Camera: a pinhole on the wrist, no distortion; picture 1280 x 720 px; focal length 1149.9 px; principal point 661.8 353.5 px. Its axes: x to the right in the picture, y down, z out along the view. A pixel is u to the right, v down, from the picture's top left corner.
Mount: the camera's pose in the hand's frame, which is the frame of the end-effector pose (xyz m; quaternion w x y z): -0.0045 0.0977 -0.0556 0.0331 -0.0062 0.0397 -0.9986
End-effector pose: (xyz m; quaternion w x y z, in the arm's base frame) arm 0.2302 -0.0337 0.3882 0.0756 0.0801 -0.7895 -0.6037
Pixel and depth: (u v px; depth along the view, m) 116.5 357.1 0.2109
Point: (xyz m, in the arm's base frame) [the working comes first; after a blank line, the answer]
In the camera's frame: -0.1000 0.0007 0.2109

0.0978 0.1119 0.4346
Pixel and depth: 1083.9 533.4 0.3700
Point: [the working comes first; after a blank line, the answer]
In the camera's frame: 0.1358 0.0579 0.3700

0.2906 0.2869 0.3066
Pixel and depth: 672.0 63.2 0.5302
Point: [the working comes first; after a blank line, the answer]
In the camera's frame: 0.0047 -0.1339 0.5302

0.1288 0.4724 0.4446
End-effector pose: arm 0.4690 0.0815 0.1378 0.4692 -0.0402 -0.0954 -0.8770
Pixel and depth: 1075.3 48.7 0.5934
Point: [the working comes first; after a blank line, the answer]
In the camera's frame: 0.2134 -0.1573 0.5934

0.7407 0.2682 0.6665
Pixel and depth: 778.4 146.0 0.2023
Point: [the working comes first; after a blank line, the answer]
In the camera's frame: 0.0205 -0.0365 0.2023

0.5766 0.0687 0.2950
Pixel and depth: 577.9 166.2 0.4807
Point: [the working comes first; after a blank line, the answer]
In the camera's frame: -0.0351 -0.0783 0.4807

0.5590 0.0672 0.5814
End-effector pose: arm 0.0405 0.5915 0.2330 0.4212 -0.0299 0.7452 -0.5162
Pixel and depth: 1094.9 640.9 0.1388
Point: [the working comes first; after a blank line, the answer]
In the camera's frame: 0.0523 0.0347 0.1388

0.1462 0.5794 0.2164
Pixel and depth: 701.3 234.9 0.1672
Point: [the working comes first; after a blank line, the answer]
In the camera's frame: 0.0057 -0.0172 0.1672

0.1598 0.5592 0.1452
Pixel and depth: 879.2 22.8 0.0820
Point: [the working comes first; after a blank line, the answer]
In the camera's frame: 0.0155 -0.0236 0.0820

0.1165 0.6332 0.1516
